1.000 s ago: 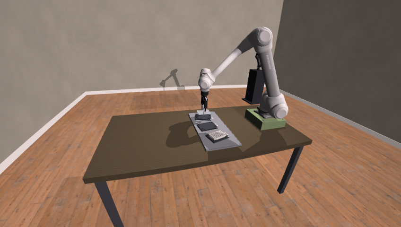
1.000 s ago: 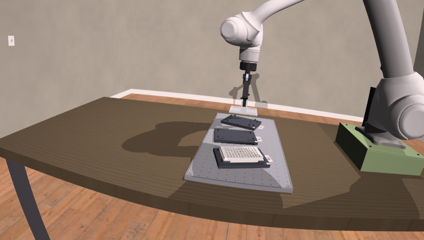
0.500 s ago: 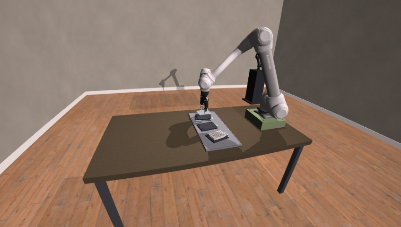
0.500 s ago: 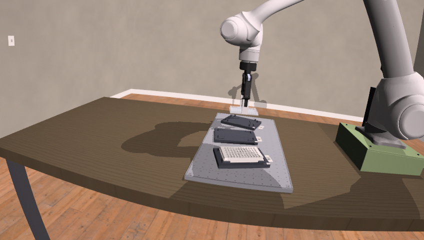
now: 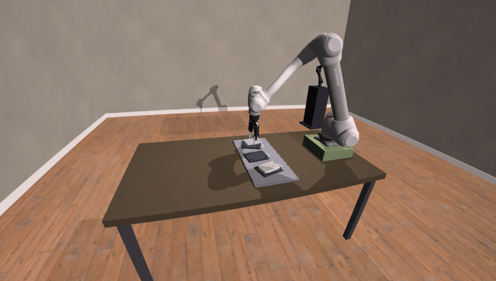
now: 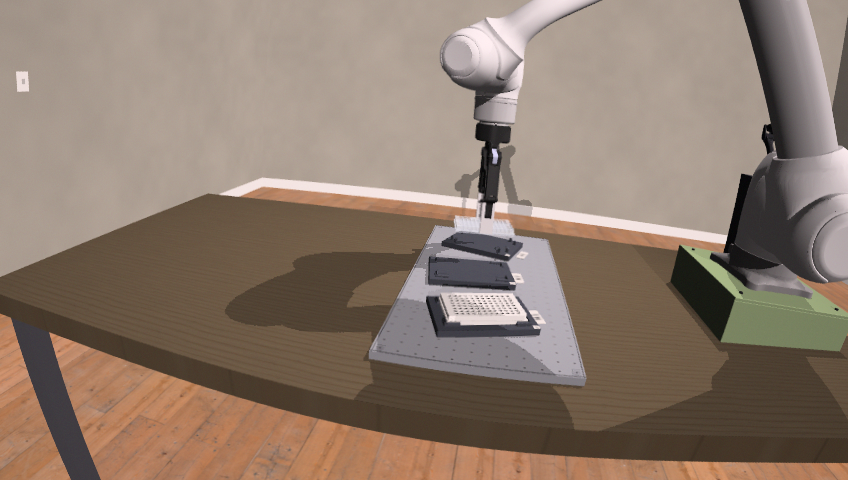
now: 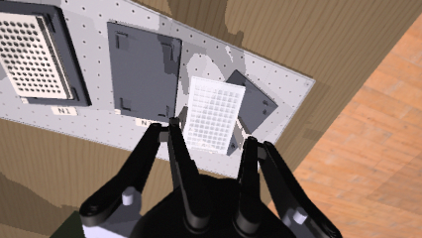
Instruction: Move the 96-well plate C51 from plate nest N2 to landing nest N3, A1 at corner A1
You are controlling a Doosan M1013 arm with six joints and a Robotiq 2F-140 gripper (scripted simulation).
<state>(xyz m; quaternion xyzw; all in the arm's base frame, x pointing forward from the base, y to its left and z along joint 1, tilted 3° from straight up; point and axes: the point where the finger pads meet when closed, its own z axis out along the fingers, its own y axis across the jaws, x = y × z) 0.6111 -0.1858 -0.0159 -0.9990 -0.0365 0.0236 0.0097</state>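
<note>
Right now the landing nest N3 is 14 cm to the left of my hand, 8 cm below it and 2 cm ahead of it. The rest, counted from my hand: N3 label: 13 cm to the left, 9 cm below, 7 cm behind; then nest N2: 8 cm below, 5 cm to the right, 1 cm behind; then N2 label: 10 cm behind, 9 cm below, 2 cm to the right.
</note>
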